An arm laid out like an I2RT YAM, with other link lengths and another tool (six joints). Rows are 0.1 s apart.
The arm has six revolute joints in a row. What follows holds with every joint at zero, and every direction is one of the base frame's. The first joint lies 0.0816 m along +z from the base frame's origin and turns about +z. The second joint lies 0.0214 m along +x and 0.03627 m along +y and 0.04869 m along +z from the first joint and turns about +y. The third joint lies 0.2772 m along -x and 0.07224 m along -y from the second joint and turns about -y. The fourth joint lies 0.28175 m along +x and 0.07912 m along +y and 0.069 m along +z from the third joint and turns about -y. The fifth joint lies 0.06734 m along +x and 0.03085 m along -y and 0.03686 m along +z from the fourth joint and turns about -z. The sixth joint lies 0.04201 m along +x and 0.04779 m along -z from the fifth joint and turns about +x. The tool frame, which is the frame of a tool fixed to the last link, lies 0.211 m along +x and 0.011 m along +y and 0.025 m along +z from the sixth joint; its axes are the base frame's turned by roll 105.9, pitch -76.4 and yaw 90 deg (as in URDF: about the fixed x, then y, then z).
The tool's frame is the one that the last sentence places.
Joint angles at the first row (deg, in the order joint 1, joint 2, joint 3, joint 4, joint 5, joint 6):
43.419, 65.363, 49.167, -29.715, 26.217, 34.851
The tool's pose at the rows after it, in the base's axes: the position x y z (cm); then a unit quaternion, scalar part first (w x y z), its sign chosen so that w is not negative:
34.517, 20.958, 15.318, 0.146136, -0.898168, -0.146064, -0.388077
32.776, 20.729, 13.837, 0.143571, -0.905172, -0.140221, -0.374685
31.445, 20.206, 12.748, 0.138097, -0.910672, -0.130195, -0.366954
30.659, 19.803, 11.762, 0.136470, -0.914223, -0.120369, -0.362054
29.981, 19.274, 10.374, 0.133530, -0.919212, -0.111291, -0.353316
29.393, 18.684, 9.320, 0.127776, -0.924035, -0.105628, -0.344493
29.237, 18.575, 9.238, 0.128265, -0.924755, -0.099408, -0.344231
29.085, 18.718, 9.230, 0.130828, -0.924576, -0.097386, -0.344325
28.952, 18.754, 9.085, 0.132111, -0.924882, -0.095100, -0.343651
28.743, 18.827, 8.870, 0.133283, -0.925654, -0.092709, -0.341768
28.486, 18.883, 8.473, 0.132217, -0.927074, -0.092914, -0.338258
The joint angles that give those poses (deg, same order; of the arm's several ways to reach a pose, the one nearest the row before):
47.222, 63.747, 46.568, -32.075, 27.529, 39.004
49.910, 62.828, 44.730, -34.304, 28.774, 42.675
52.184, 62.106, 43.265, -36.359, 30.327, 46.370
53.406, 61.735, 41.801, -37.013, 31.025, 49.035
53.976, 61.713, 40.030, -37.189, 31.092, 51.157
54.325, 61.712, 38.872, -37.911, 31.135, 52.620
54.654, 61.714, 38.830, -38.327, 31.354, 53.780
55.111, 61.713, 38.829, -38.435, 31.419, 54.499
55.397, 61.757, 38.654, -38.435, 31.442, 55.113
55.834, 61.932, 38.523, -38.566, 31.441, 55.943
56.315, 62.303, 38.260, -38.633, 31.441, 56.556

